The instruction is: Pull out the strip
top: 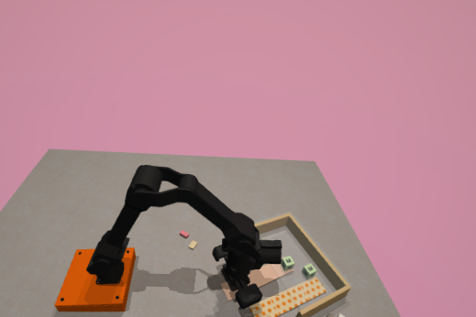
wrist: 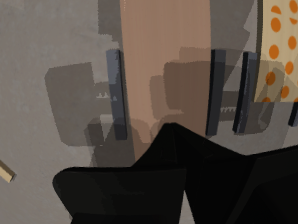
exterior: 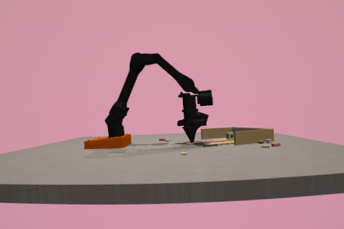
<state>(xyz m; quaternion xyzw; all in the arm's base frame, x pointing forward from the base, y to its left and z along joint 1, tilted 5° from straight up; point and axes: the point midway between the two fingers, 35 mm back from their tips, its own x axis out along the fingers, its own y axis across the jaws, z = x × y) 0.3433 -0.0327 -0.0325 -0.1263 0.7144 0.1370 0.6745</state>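
My gripper tip is 80 mm short of the plain peach strip and 30 mm to the right of it. Round my gripper tip: small red block: 300 mm to the left, 10 mm ahead, 10 mm above.
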